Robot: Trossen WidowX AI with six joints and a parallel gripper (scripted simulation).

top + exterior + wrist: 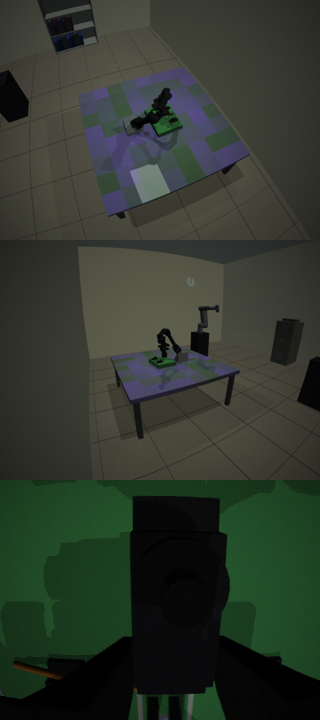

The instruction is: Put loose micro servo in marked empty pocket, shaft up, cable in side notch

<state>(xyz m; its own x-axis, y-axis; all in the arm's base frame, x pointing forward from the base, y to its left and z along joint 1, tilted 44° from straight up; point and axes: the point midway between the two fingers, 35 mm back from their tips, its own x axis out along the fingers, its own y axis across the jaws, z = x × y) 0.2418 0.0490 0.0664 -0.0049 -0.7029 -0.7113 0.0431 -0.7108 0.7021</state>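
Now: gripper tip 2 cm past the green deck and 10 cm above it.
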